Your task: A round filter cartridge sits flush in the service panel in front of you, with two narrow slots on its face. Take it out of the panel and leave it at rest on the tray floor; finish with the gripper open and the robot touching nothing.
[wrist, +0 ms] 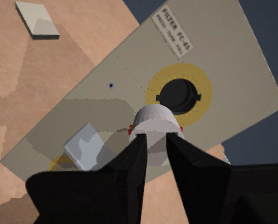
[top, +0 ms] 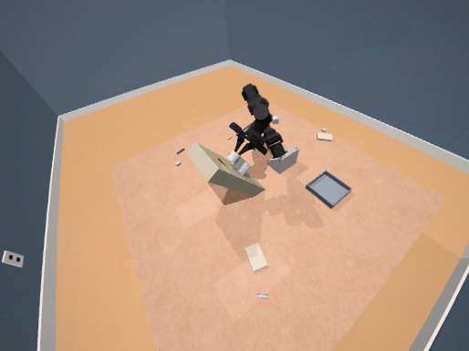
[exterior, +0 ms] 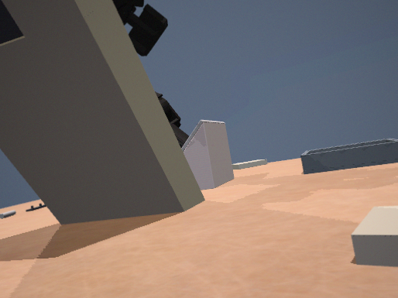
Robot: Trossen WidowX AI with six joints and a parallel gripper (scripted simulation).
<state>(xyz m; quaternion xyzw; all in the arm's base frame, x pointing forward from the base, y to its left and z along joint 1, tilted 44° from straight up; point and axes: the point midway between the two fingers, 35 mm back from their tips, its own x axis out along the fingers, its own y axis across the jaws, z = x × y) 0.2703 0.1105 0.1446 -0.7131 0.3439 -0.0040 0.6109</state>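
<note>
My gripper tip is 1 cm short of the round grey filter cartridge and 1 cm above it. From my gripper tip the other things lie so: beige service panel: 3 cm ahead, 1 cm to the right, 9 cm below; tray: 32 cm behind, 31 cm to the left, 24 cm below.
</note>
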